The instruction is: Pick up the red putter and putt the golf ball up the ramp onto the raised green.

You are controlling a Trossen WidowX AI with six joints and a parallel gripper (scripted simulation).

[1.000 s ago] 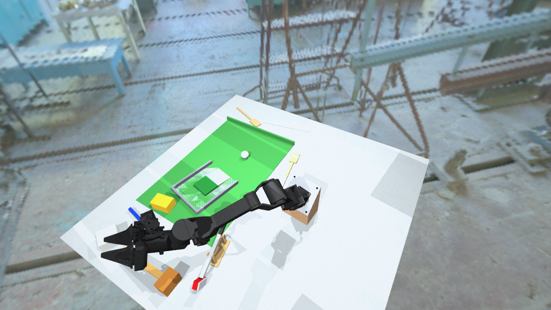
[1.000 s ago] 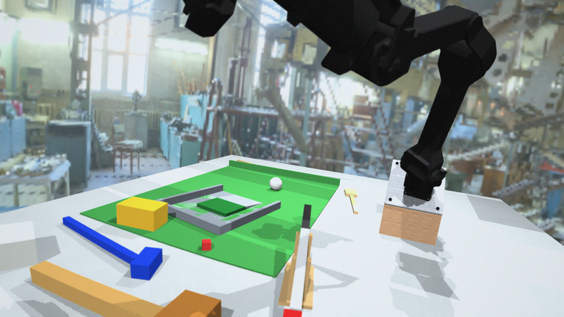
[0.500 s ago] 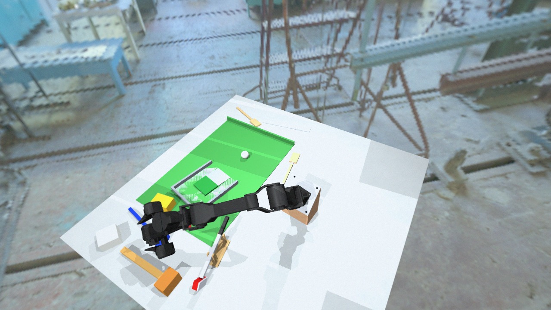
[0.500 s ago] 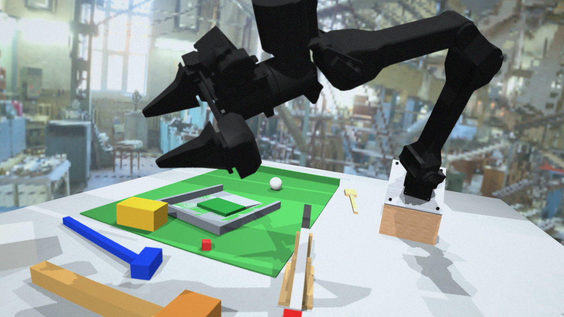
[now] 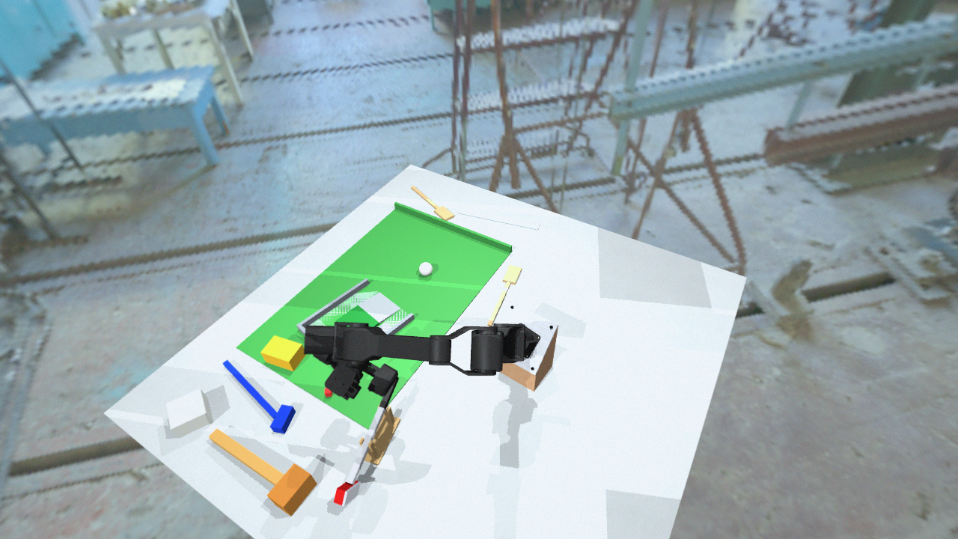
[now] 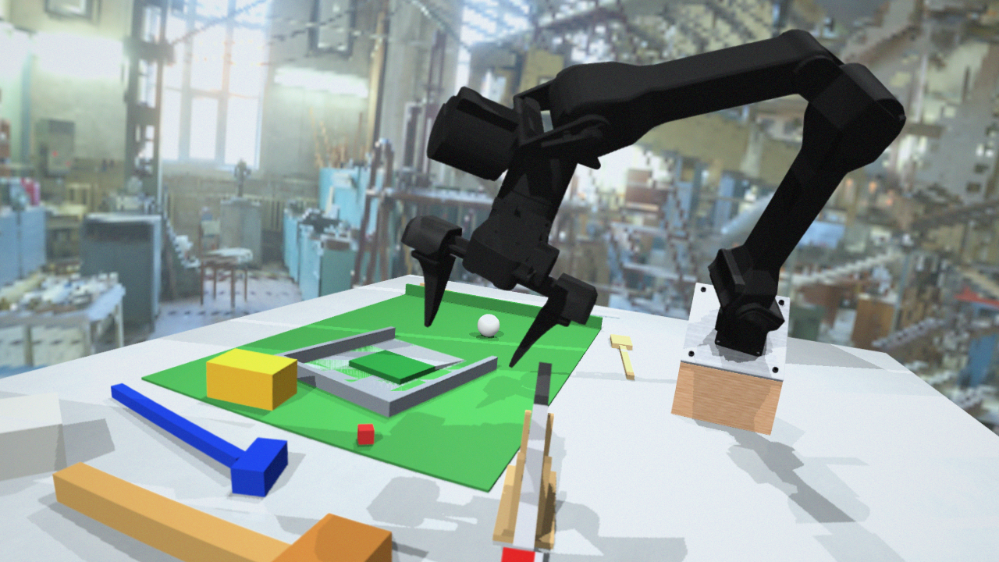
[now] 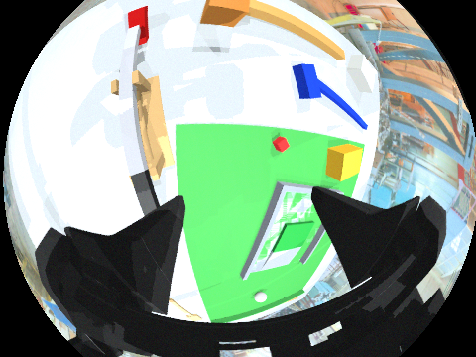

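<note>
The wooden stand is 9 cm below my gripper tip, 9 cm behind it and 3 cm to the left of it. Round my gripper tip: small red cube 12 cm below, 10 cm ahead, 3 cm to the left; yellow block 28 cm ahead, 10 cm below, 4 cm to the left; red putter 11 cm behind, 7 cm below, 6 cm to the left.
</note>
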